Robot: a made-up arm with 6 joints.
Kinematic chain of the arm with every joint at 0, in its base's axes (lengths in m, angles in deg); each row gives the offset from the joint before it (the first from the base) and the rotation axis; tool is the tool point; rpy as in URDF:
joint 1: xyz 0 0 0.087 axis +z
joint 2: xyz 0 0 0 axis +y
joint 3: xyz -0.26 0 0.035 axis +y
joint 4: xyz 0.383 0 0.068 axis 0.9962 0 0.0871
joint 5: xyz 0 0 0 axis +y
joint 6: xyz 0.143 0 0.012 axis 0.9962 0 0.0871
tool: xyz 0 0 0 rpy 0 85 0
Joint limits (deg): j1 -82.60..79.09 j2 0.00..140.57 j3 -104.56..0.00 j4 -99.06..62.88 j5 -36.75..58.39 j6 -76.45..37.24
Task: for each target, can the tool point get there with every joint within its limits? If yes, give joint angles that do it. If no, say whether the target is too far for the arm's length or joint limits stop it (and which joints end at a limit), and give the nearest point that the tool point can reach.
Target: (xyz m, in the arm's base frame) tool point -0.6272 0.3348 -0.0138
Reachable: no: joint limits stop it (at a limit: joint 2, joint 3) | nearest point -0.1523 0.0813 -0.0587 | short by 0.540 m
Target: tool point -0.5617 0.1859 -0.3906
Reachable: no: joint limits stop it (at a limit: joint 2, joint 3) | nearest point -0.1465 0.0485 -0.1417 | short by 0.503 m
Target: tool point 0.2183 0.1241 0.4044
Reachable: yes | joints 33.50 19.13 -37.17 -22.65 17.76 -36.48
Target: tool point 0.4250 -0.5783 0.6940
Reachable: no: too far | nearest point 0.3243 -0.4413 0.5502 | short by 0.223 m
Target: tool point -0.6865 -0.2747 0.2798
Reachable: no: joint limits stop it (at a limit: joint 2, joint 3, joint 5) | nearest point -0.5025 -0.2011 0.5556 | short by 0.340 m
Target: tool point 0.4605 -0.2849 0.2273
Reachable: yes | joints -31.76 87.46 -65.71 7.30 0.15 25.54
